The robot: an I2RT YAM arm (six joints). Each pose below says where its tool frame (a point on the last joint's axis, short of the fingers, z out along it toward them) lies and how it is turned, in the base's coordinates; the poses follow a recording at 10 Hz.
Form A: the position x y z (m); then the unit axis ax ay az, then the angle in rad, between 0 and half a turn.
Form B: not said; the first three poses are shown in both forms.
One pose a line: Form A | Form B
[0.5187 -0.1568 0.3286 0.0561 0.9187 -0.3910 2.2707] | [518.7 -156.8 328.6 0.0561 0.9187 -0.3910 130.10]
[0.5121 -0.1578 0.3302 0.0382 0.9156 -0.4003 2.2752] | [512.1 -157.8 330.2 0.0382 0.9156 -0.4003 130.36]
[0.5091 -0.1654 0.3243 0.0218 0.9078 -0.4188 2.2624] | [509.1 -165.4 324.3 0.0218 0.9078 -0.4188 129.63]
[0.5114 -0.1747 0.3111 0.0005 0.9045 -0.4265 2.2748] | [511.4 -174.7 311.1 0.0005 0.9045 -0.4265 130.34]
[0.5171 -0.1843 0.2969 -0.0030 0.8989 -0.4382 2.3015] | [517.1 -184.3 296.9 -0.0030 0.8989 -0.4382 131.87]
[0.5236 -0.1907 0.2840 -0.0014 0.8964 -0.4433 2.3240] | [523.6 -190.7 284.0 -0.0014 0.8964 -0.4433 133.16]
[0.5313 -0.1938 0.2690 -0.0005 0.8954 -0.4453 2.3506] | [531.3 -193.8 269.0 -0.0005 0.8954 -0.4453 134.68]
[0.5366 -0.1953 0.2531 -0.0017 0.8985 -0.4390 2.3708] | [536.6 -195.3 253.1 -0.0017 0.8985 -0.4390 135.84]
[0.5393 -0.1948 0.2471 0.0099 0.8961 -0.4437 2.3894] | [539.3 -194.8 247.1 0.0099 0.8961 -0.4437 136.90]
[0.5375 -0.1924 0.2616 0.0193 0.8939 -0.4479 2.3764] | [537.5 -192.4 261.6 0.0193 0.8939 -0.4479 136.16]
